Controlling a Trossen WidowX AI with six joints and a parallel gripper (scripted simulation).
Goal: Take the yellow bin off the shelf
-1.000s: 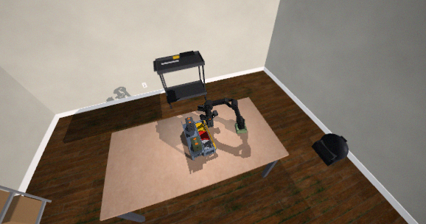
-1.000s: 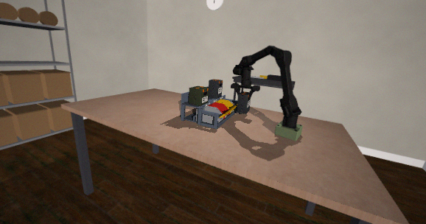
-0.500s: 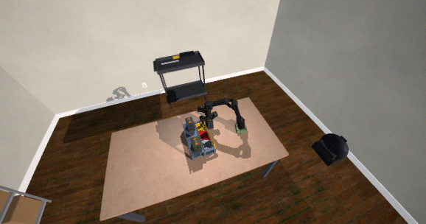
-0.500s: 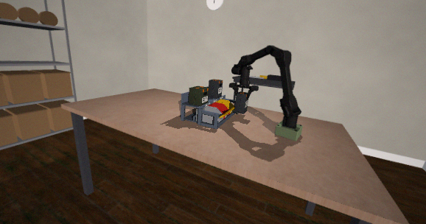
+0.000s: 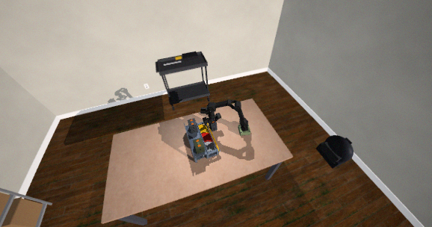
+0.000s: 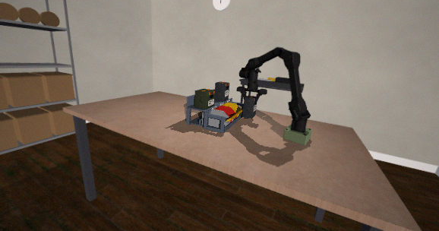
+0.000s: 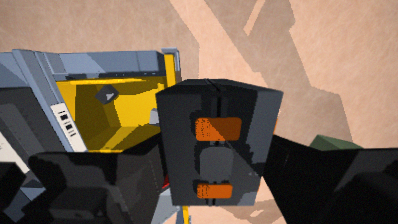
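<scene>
The black box lies 60 mm below my hand. The rest, counted from my hand: yellow bar (30 mm ahead, 120 mm to the left, 80 mm below); then yellow open bin (130 mm ahead, 10 mm to the left, 100 mm below); then red bin (120 mm ahead, 130 mm to the left, 100 mm below).
</scene>
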